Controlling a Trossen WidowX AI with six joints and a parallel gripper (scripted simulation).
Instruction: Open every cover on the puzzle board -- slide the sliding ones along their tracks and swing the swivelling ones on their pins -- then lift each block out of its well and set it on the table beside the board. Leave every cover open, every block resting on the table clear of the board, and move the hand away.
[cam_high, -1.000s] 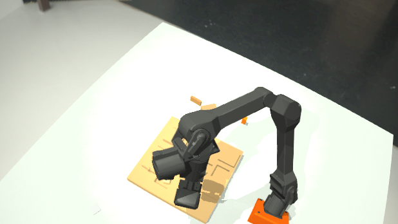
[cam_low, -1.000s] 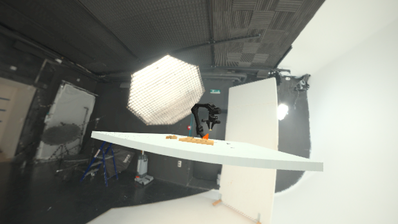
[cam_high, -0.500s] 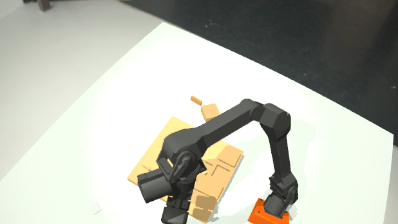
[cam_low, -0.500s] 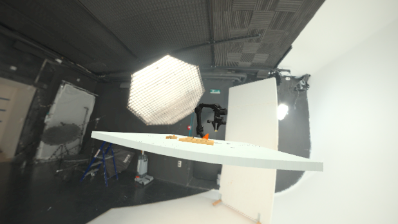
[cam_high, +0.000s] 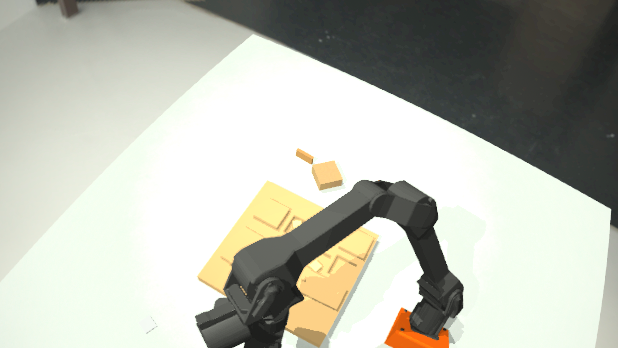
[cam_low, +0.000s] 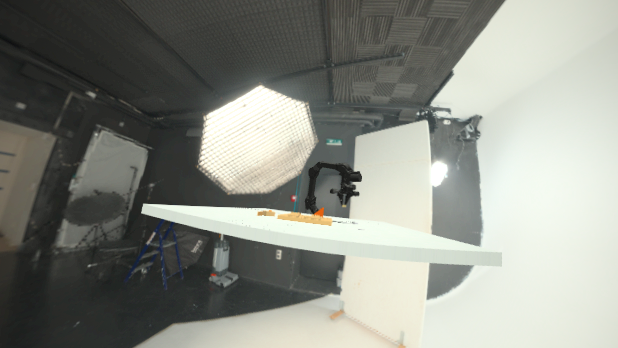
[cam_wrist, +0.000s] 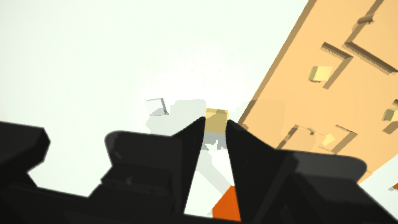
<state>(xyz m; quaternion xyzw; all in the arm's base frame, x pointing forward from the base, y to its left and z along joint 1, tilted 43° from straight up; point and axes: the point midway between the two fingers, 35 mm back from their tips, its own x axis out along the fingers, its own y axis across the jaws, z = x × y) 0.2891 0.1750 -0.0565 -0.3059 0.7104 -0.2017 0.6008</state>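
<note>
My gripper tip is now 30 mm short of the tan puzzle board, 240 mm to the left of it and 90 mm above it. Also, from my gripper tip: orange block (80 mm behind, 490 mm to the right, 100 mm below); then pale grey block (250 mm ahead, 50 mm to the left, 110 mm below); then tan box (50 mm ahead, 460 mm to the right, 100 mm below).
</note>
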